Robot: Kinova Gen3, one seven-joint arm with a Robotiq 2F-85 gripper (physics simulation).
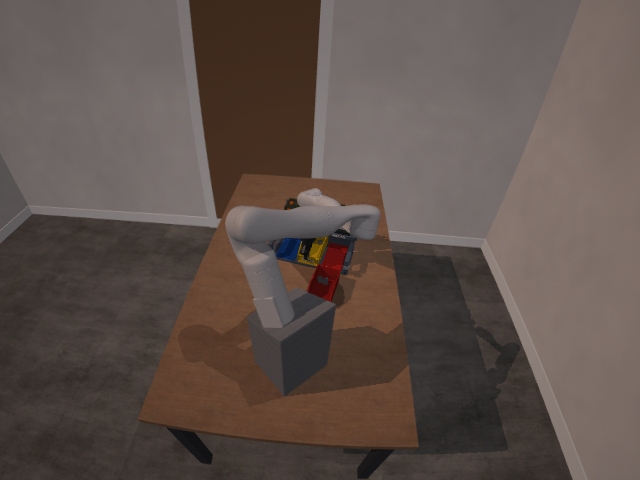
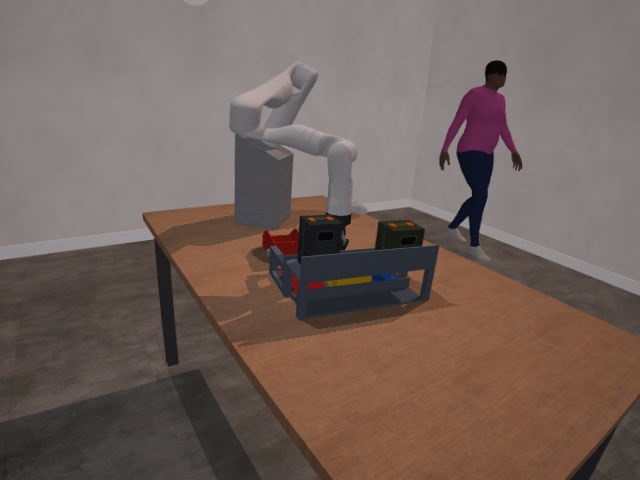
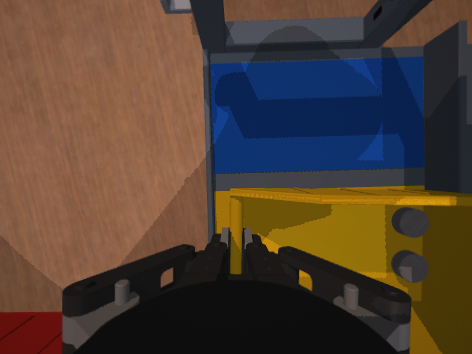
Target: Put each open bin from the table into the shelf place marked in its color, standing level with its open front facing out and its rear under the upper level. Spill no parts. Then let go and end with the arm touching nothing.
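Pixels of known places: gripper, fingertip midpoint: (image 1: 306,258) (image 3: 236,239); arm's base at its link origin: (image 1: 279,317) (image 2: 269,142).
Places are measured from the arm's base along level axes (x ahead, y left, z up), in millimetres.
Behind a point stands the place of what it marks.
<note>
The yellow bin (image 1: 318,249) @[x 643, y 65, z -305 mm] (image 3: 320,230) @[x 620, y 99, z -306 mm] is at the shelf's lower level, over the yellow place, with two grey round parts inside near its rear. My gripper (image 1: 307,250) @[x 546, y 95, z -289 mm] (image 3: 236,239) @[x 546, y 95, z -289 mm] points down and is shut on the bin's low front wall, which shows between the fingertips. Whether the bin rests on the level is hard to tell. The red bin (image 1: 323,285) @[x 433, y -24, z -312 mm] (image 2: 281,240) @[x 317, y -16, z -298 mm] (image 3: 30,332) @[x 382, y 19, z -290 mm] stands on the table in front of the shelf, with grey parts inside. The blue place (image 1: 288,249) @[x 594, y 202, z -308 mm] (image 3: 320,117) @[x 619, y 198, z -308 mm] and the red place (image 1: 336,254) @[x 642, y -27, z -308 mm] are marked on the grey shelf (image 2: 369,262) @[x 793, y 78, z -181 mm] (image 3: 295,31) @[x 593, y 266, z -299 mm].
A black case (image 2: 320,240) @[x 755, y -38, z -132 mm] and a dark green case (image 1: 292,203) @[x 710, y 226, z -118 mm] (image 2: 400,235) @[x 753, y 179, z -131 mm] stand on the shelf's upper level. Shelf side frames flank the lower level. The robot's grey pedestal (image 1: 305,356) @[x -21, y -90, z -131 mm] (image 2: 262,186) @[x 130, y -49, z -149 mm] stands on the wooden table (image 1: 361,403) @[x -38, y -298, z -314 mm] (image 2: 465,361) @[x 1044, y 205, z -315 mm]. A person (image 2: 481,124) is behind the table.
</note>
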